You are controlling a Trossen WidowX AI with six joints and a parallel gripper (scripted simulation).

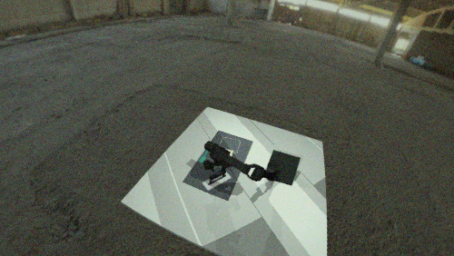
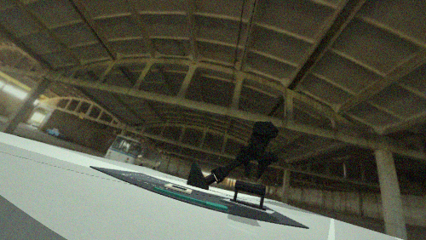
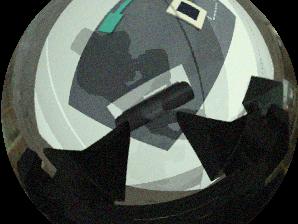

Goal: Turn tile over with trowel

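Right now the small trowel is 7 cm below my gripper tip, 2 cm to the right of it and 1 cm behind it. Round my gripper tip: light tile: 27 cm to the right, 10 cm below, 4 cm ahead; then dark mat: 20 cm to the right, 13 cm below, 4 cm ahead; then teal strip: 18 cm to the right, 18 cm ahead, 11 cm below.
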